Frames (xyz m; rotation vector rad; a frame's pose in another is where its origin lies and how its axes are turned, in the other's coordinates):
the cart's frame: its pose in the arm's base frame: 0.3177 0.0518 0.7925 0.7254 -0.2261 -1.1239
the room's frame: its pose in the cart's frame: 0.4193 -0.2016 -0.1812 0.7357 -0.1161 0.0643
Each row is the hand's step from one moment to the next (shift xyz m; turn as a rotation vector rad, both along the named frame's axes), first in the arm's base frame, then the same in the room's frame.
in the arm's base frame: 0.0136 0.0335 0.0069 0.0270 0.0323 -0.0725
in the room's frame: -0.0262 0.0085 -0.0244 -0.0139 -0.0676 -0.0476
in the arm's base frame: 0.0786 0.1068 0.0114 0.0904 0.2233 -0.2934
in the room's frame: -0.0693 0.0225 -0.1114 -0.1487 -0.2780 -0.2115
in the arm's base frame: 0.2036 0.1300 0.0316 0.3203 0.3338 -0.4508
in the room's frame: -0.0445 0.0625 -0.2312 -0.1507 -0.3974 -0.4864
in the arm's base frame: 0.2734 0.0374 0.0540 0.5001 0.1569 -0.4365
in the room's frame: 0.0657 0.0973 -0.2555 0.0798 -0.3514 -0.5791
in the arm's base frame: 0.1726 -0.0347 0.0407 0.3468 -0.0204 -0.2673
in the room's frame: 0.0947 0.0688 -0.1377 0.1716 -0.2069 -0.3462
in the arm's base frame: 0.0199 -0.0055 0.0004 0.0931 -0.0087 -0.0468
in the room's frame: 0.0126 0.0037 -0.0159 0.0471 -0.0309 -0.0881
